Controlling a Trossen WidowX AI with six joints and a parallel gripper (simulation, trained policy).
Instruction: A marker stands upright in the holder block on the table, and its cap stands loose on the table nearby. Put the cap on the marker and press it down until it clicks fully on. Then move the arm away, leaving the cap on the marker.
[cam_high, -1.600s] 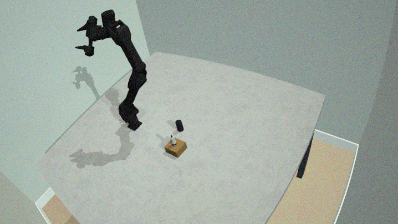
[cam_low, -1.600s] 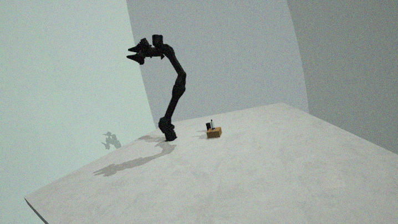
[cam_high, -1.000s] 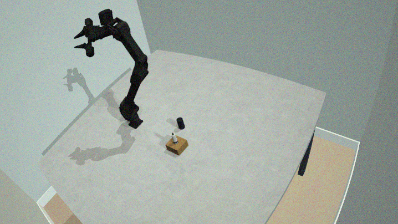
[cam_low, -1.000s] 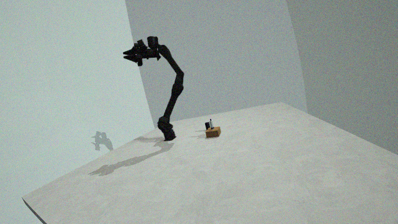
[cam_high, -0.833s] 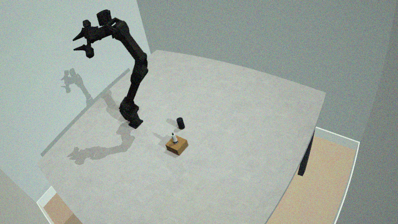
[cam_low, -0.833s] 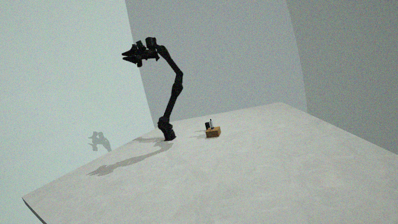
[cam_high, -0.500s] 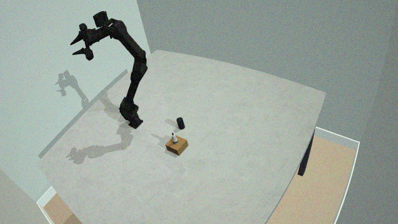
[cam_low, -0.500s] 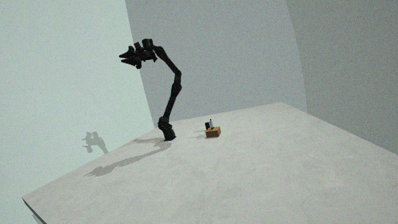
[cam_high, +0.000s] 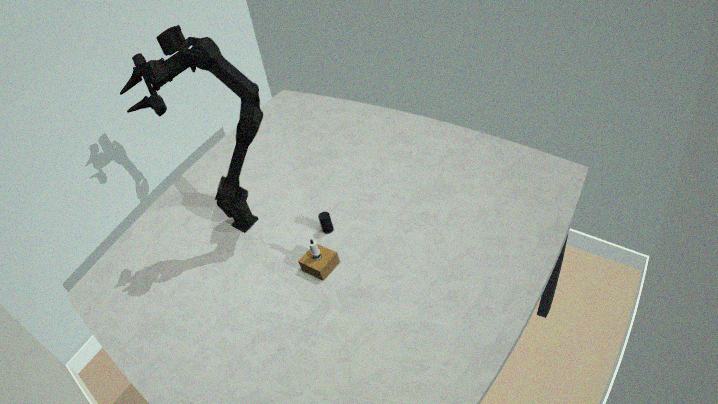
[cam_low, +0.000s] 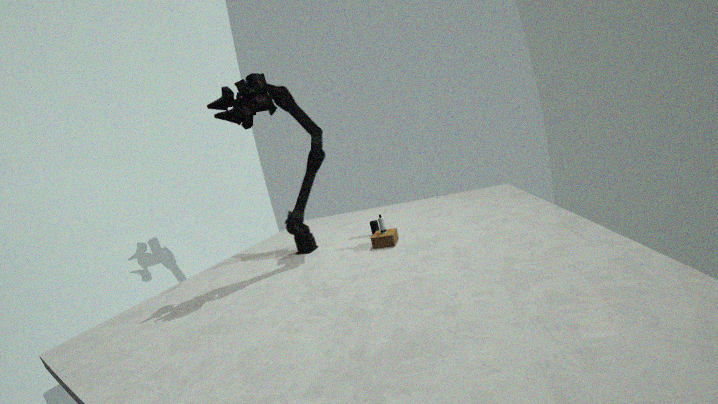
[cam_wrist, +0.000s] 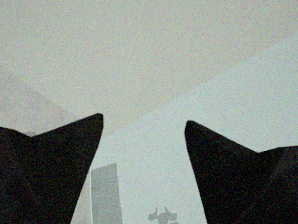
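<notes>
My gripper tip is now 510 mm above the black marker cap, 340 mm short of it and 260 mm to the right of it. From my gripper tip the other things lie so: tan holder block: 520 mm below, 410 mm ahead, 150 mm to the left.
</notes>
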